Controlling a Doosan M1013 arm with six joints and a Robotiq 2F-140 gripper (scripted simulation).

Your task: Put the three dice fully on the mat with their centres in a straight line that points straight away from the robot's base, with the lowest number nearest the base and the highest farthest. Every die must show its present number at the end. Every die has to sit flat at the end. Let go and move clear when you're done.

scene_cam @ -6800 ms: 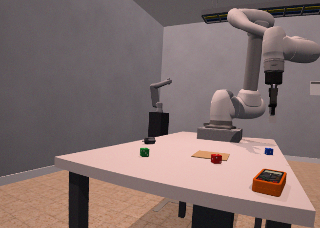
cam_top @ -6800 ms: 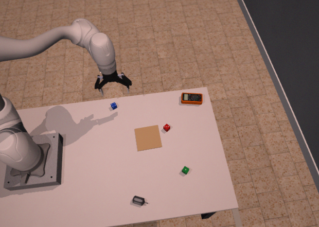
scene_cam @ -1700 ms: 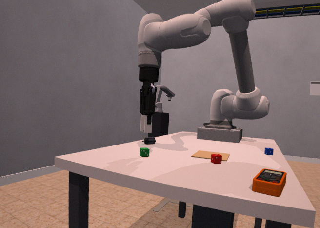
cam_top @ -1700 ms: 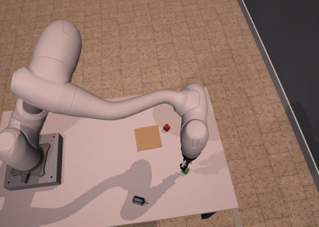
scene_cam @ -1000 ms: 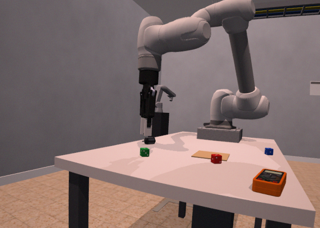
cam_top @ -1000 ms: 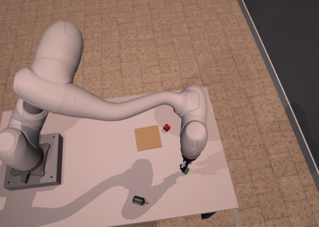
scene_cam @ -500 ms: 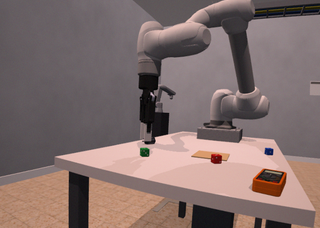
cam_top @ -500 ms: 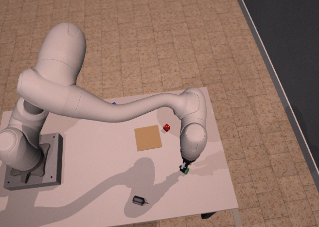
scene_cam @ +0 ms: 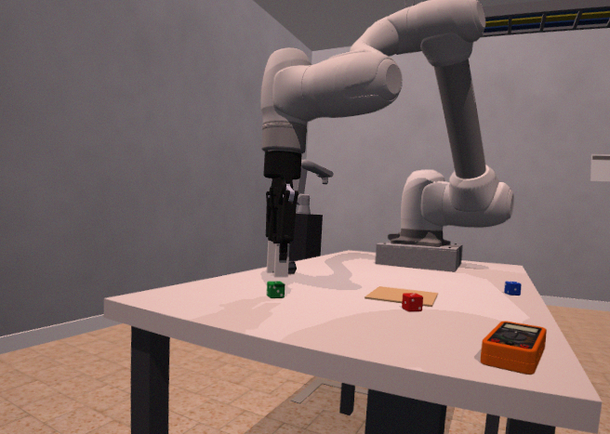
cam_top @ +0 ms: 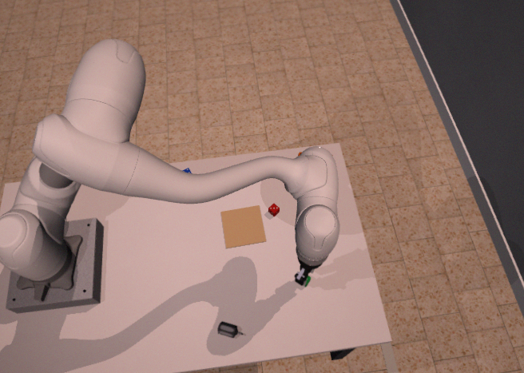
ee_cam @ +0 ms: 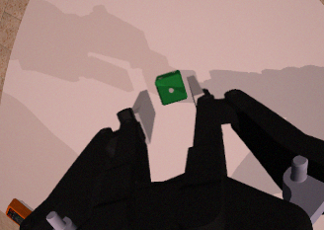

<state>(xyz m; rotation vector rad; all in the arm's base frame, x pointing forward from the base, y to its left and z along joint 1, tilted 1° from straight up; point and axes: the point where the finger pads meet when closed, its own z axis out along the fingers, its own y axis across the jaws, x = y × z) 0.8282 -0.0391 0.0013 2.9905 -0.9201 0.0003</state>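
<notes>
The green die is 6 cm below my hand. Round my hand: red die: 10 cm behind, 25 cm to the left, 6 cm below; then tan mat: 21 cm behind, 20 cm to the left, 8 cm below; then blue die: 42 cm behind, 40 cm to the left, 6 cm below.
</notes>
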